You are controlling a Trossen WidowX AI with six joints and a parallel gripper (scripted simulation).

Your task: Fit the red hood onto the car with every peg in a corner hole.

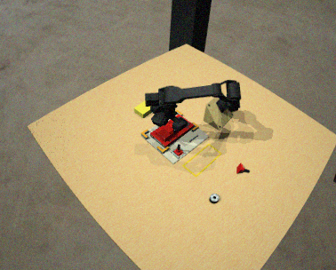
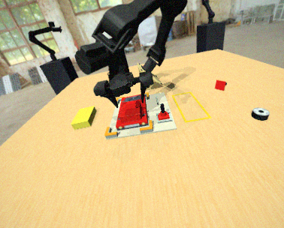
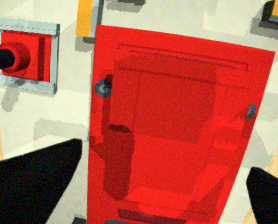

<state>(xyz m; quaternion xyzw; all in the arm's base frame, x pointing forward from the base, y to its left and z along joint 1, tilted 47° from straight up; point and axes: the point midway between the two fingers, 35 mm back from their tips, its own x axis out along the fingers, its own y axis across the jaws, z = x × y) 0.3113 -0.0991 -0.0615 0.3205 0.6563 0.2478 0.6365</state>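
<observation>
The red hood is 2 cm below my gripper tip. Round my gripper tip: white ring (37 cm to the left, 14 cm ahead, 5 cm below); then grey engine block (3 cm below); then yellow block (20 cm to the right, 7 cm behind, 4 cm below).
</observation>
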